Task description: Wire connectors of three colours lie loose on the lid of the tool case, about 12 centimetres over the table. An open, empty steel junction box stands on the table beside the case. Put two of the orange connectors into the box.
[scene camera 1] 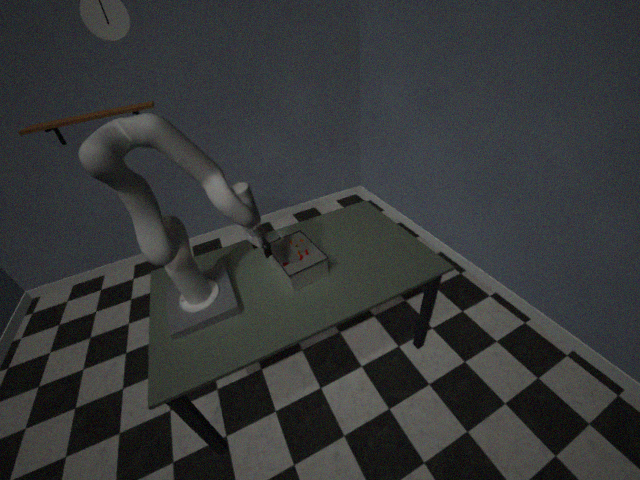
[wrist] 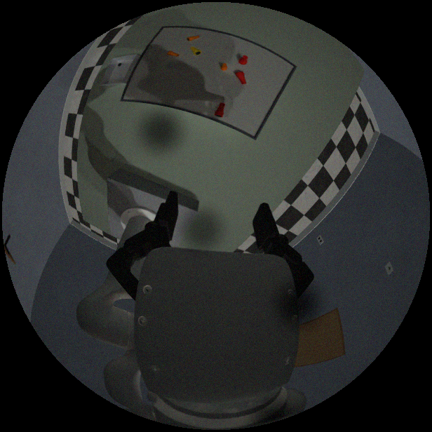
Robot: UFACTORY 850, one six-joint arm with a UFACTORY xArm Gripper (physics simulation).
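The tool case lid (scene camera 1: 310, 262) (wrist: 260, 100) is pale grey with a dark edge. Three orange connectors lie on it: one (wrist: 193, 38) near the far edge, one (wrist: 173, 53) close by, and one (wrist: 224, 66) nearer the middle. A yellow connector (wrist: 195, 50) lies between the first two. Red connectors (wrist: 243, 60) (wrist: 241, 77) (wrist: 220, 110) lie further right and nearer. The steel junction box (wrist: 112, 75) stands on the table beside the case's left end in the wrist view; its inside is hard to see. My gripper (scene camera 1: 266, 250) (wrist: 218, 206) is open and empty, tilted, beside the case.
The green table (scene camera 1: 361, 242) (wrist: 200, 150) carries the case and the arm's grey base plate (scene camera 1: 206, 321). A wooden shelf (scene camera 1: 87, 117) is on the wall behind the arm. The arm's shadow falls over part of the lid and the table.
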